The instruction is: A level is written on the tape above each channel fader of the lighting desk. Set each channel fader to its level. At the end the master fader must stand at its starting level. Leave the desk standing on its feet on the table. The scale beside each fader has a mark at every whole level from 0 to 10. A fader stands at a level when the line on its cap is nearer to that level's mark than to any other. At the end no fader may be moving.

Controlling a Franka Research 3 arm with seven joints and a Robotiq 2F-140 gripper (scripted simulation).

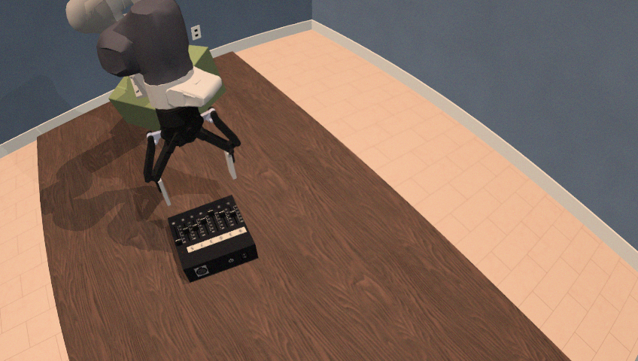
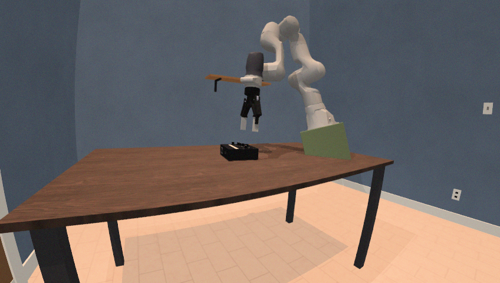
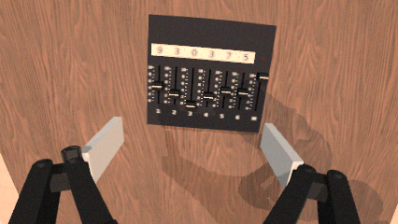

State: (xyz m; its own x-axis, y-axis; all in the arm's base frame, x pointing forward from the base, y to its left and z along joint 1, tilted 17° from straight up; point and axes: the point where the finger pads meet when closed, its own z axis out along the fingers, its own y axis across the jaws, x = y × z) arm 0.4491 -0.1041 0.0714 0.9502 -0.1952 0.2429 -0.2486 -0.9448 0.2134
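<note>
Now: the channel 1 cap 8 cm below my hand, 4 cm to the left of it and 4 cm ahead of it. The rest, counted from my hand: channel 2 cap (8 cm below, 3 cm ahead, 2 cm to the left); channel 3 cap (8 cm below, 1 cm ahead); channel 4 cap (8 cm below, 2 cm to the right, 2 cm ahead).
</note>
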